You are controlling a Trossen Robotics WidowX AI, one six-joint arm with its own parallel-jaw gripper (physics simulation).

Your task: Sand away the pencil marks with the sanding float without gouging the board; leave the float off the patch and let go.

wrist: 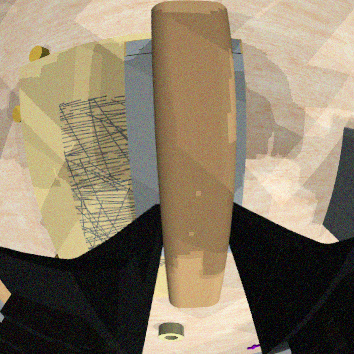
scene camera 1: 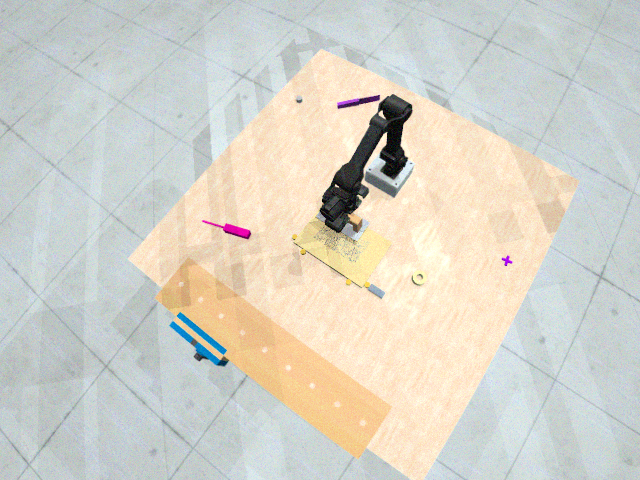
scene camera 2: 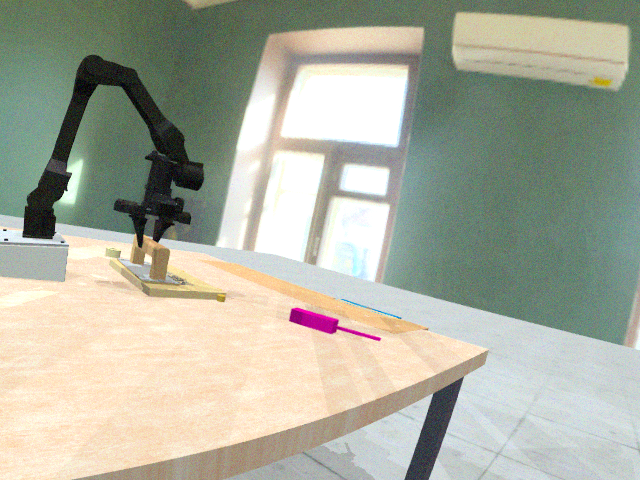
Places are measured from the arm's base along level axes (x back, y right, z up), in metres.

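Pixels of known places: gripper, fingertip midpoint: (wrist: 193,210) (scene camera 1: 346,216) (scene camera 2: 146,248); arm's base at its link origin: (scene camera 1: 391,169) (scene camera 2: 37,235).
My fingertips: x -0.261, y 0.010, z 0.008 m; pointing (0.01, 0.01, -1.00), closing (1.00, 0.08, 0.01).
Note:
For each thing: its top centre in the pictures, then the offset to it from my fingertips. "spot": a spot on its surface instead.
- flat grey plate at its top centre: (wrist: 188,157) (scene camera 2: 146,268) (scene camera 1: 342,219) dx -0.001, dy +0.018, dz -0.044 m
- pale yellow board at its top centre: (wrist: 113,203) (scene camera 2: 162,274) (scene camera 1: 342,242) dx -0.066, dy -0.034, dz -0.065 m
- grey block at its top centre: (scene camera 1: 376,290) dx -0.132, dy -0.238, dz -0.069 m
- magenta screwdriver at its top centre: (scene camera 2: 336,320) (scene camera 1: 224,226) dx -0.296, dy +0.351, dz -0.055 m
- pale ring at its top centre: (wrist: 170,337) (scene camera 2: 113,248) (scene camera 1: 419,277) dx -0.002, dy -0.328, dz -0.058 m
- purple cross at a spot on its surface: (scene camera 1: 507,260) spot: dx +0.257, dy -0.547, dz -0.076 m
- blue clamp at a spot on its surface: (scene camera 1: 202,333) spot: dx -0.635, dy +0.142, dz -0.085 m
The sanding float has a wooden bridge handle (scene camera 1: 355,223) (scene camera 2: 160,260) (wrist: 192,125) on a flat grey plate (scene camera 2: 135,269) (wrist: 142,125). My gripper (scene camera 1: 345,222) (scene camera 2: 148,242) (wrist: 193,210) is shut on this handle, with one black finger on each side. The plate lies over the edge strip of the pale yellow board (scene camera 1: 379,253) (scene camera 2: 199,291) (wrist: 45,150) nearest my base. Dense dark pencil marks (scene camera 1: 341,245) (scene camera 2: 178,279) (wrist: 95,165) show beside the plate. Any marks under the plate are hidden.
Yellow pegs (scene camera 1: 303,252) (wrist: 39,53) stand along the board's far side, near a grey block (scene camera 1: 376,290). A magenta screwdriver (scene camera 1: 236,230) (scene camera 2: 313,320), a pale ring (scene camera 1: 414,279) (scene camera 2: 112,252) and a purple cross (scene camera 1: 507,260) lie farther out. A blue clamp (scene camera 1: 202,333) is at the table edge.

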